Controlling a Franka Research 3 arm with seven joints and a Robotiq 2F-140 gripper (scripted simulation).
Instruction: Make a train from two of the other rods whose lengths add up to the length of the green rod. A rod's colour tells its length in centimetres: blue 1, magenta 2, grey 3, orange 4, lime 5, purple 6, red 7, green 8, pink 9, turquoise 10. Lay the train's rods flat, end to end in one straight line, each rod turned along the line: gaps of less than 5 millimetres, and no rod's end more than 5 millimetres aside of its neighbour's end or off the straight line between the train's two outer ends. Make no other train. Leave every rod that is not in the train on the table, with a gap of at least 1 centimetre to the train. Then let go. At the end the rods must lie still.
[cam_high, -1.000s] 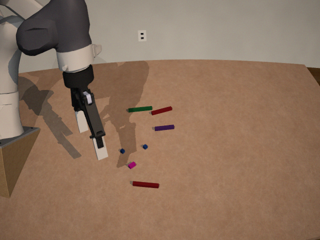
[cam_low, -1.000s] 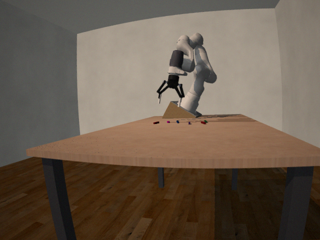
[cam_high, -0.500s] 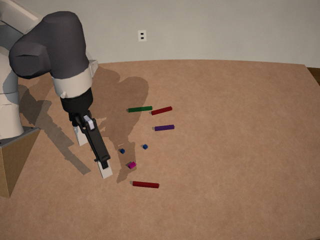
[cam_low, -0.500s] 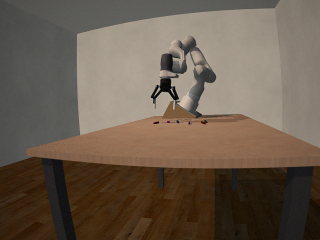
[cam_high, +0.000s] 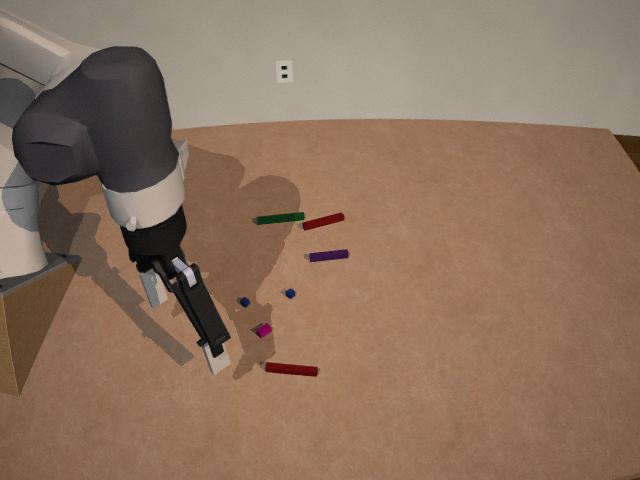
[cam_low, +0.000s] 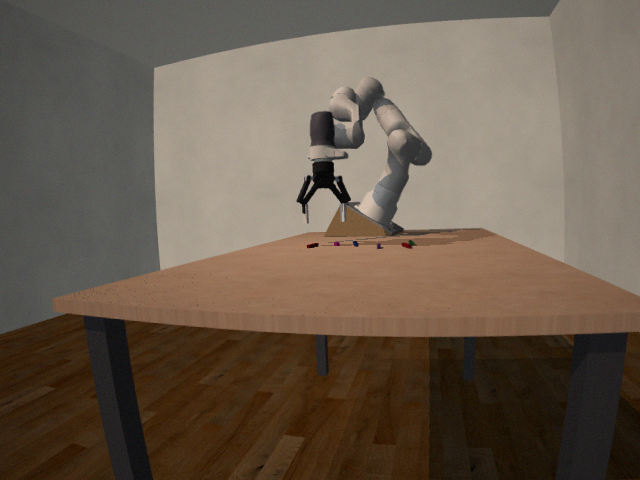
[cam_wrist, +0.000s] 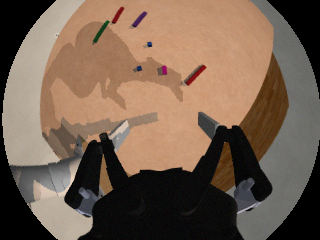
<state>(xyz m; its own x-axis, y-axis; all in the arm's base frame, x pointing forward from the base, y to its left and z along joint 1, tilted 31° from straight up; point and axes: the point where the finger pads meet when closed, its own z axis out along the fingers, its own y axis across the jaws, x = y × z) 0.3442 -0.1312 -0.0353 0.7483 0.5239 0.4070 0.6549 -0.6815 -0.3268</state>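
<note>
Now: the magenta rod 9 cm ahead of my hand, 8 cm below it and 6 cm to the left of it. Also, from my hand: purple rod 21 cm to the left, 19 cm ahead, 8 cm below; green rod 30 cm to the left, 11 cm ahead, 8 cm below.
</note>
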